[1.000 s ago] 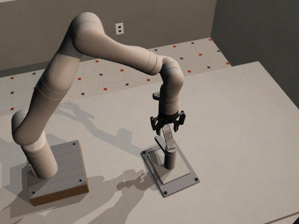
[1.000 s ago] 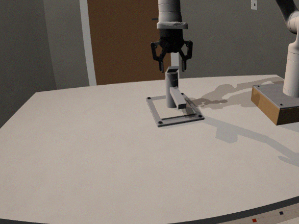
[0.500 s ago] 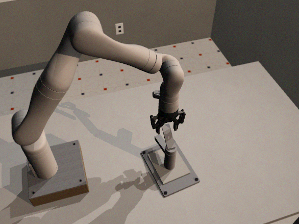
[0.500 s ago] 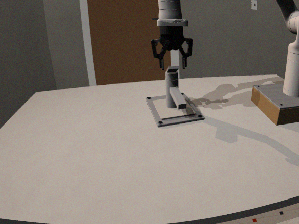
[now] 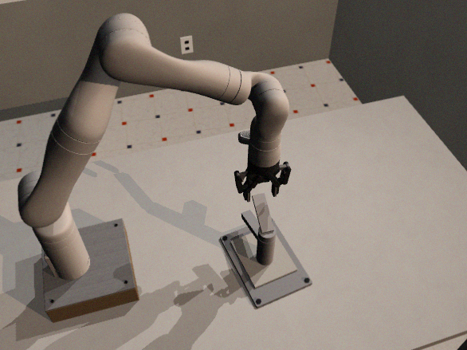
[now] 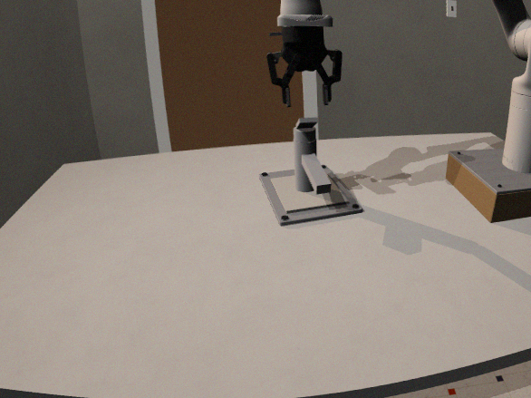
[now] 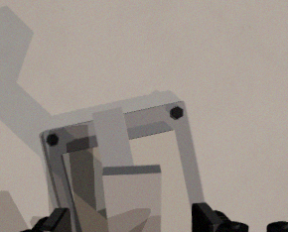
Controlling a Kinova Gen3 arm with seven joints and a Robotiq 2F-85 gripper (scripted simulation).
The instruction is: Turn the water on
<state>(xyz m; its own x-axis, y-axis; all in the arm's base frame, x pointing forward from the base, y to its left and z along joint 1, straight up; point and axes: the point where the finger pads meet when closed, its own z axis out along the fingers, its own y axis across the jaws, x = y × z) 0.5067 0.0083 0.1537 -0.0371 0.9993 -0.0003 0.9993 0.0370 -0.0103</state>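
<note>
The flat lever lies 5 cm below my hand and 2 cm to the right of it. Also, from my hand: grey tap (12 cm below, 4 cm to the right); then plate frame (22 cm below, 6 cm to the right).
</note>
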